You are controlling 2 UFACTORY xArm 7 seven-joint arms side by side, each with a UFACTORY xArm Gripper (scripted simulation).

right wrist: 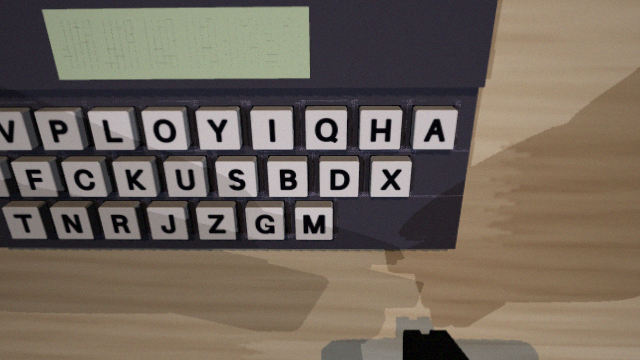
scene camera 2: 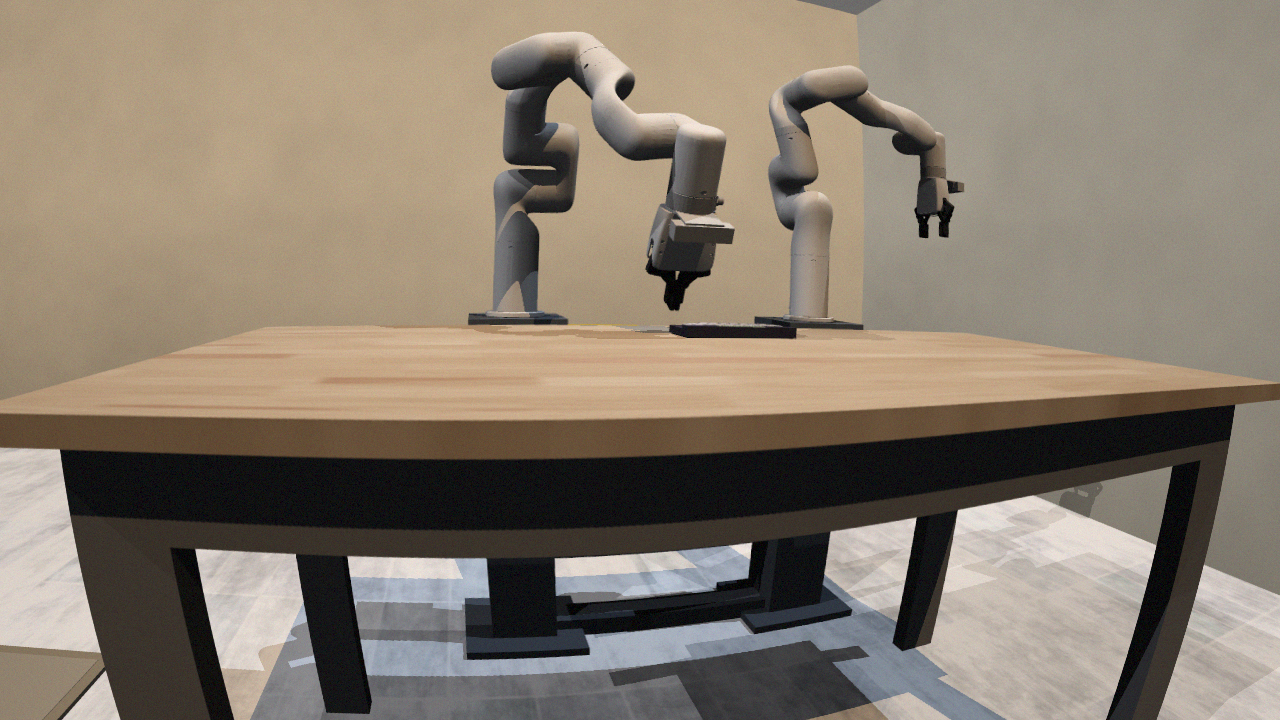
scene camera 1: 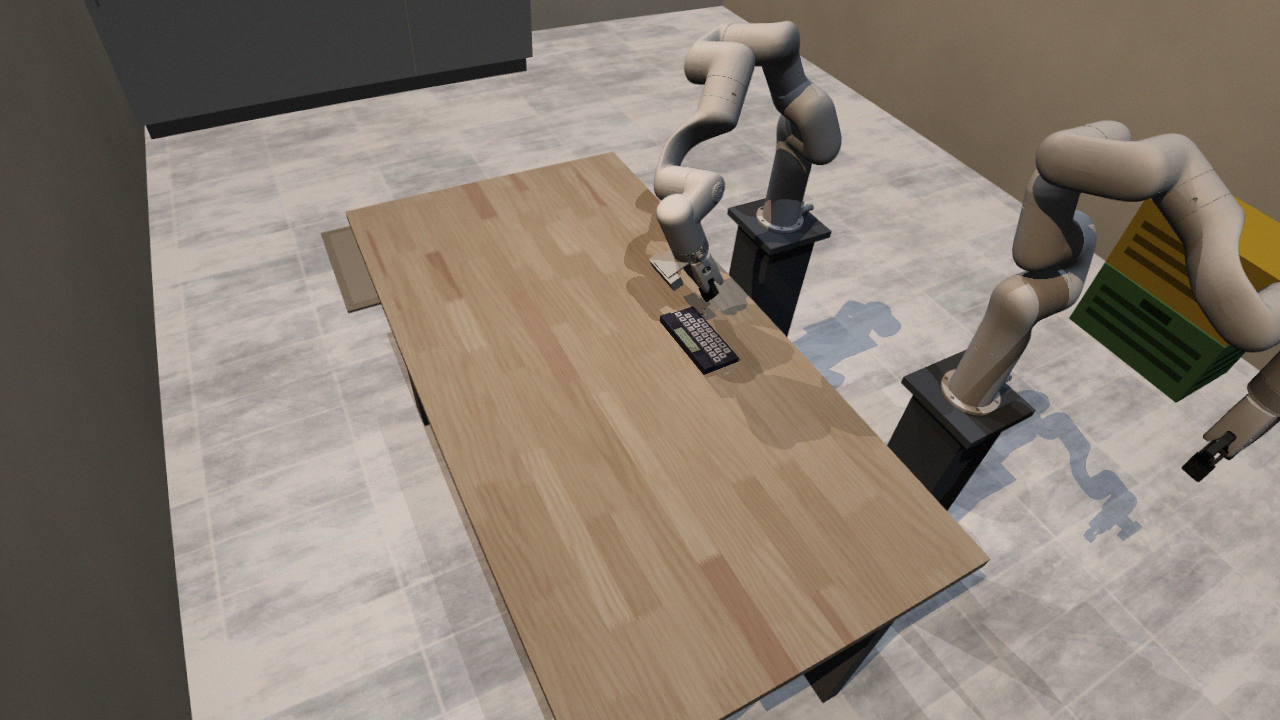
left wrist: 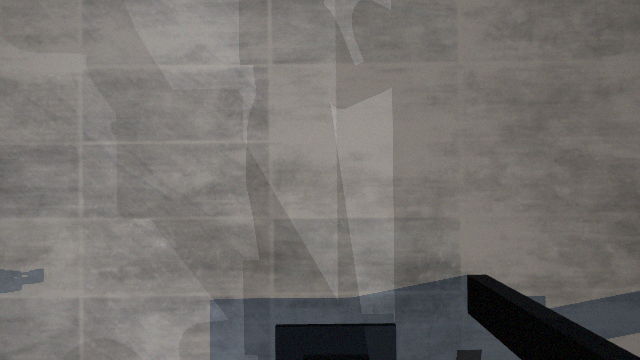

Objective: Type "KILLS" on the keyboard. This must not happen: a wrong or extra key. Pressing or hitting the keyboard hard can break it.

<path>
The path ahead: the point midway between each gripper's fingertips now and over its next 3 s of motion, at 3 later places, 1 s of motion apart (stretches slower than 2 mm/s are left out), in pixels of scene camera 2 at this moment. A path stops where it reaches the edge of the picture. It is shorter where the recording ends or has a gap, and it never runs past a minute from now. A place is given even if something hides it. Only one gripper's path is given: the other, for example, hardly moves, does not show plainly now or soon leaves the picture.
My right gripper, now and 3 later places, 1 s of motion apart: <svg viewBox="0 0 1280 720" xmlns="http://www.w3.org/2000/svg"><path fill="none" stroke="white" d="M672 306L709 286L740 271L738 311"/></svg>
</path>
